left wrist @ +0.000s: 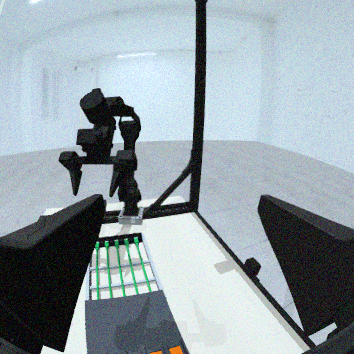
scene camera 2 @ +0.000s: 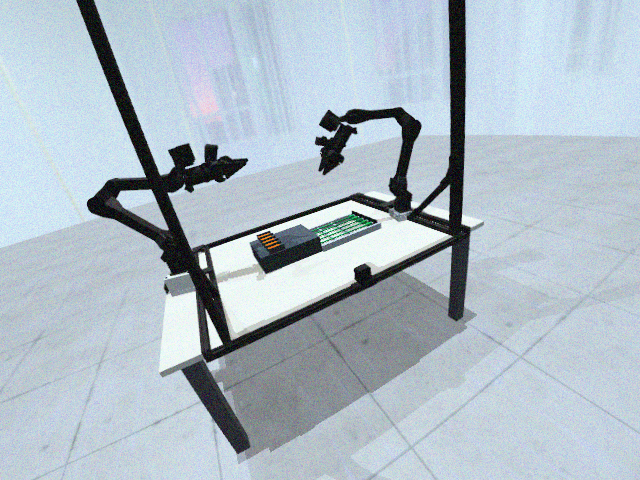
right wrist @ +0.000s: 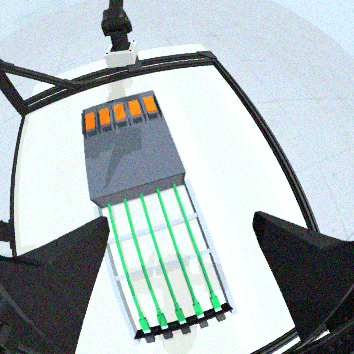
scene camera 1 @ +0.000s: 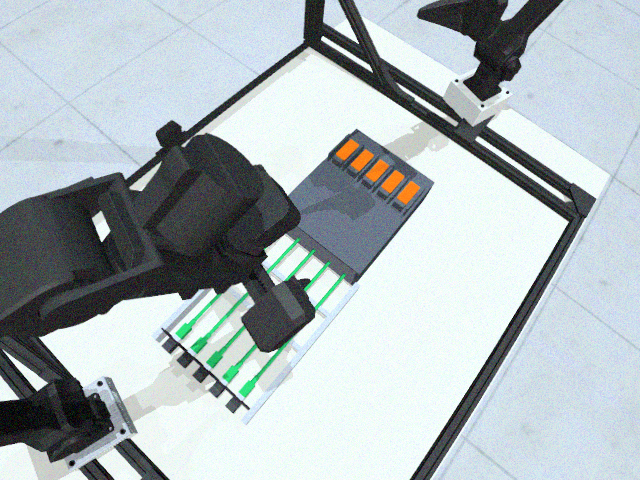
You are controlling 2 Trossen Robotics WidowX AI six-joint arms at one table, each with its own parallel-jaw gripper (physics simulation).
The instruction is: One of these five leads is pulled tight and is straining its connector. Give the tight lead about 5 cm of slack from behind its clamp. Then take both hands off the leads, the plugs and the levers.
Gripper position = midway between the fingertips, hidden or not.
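My left gripper [scene camera 2: 247,161] is open and holds nothing, and I find it in the left wrist view too, as my left gripper [left wrist: 184,203]. Open as well, with nothing in its grasp, is my right gripper [scene camera 1: 285,251]. I can see that same right gripper [scene camera 2: 321,173] from elsewhere: it is my right gripper [left wrist: 91,195] in one view and my right gripper [right wrist: 182,222] in another. Then there is a rail [scene camera 1: 280,378], which the right wrist view shows too, the rail [right wrist: 192,198].
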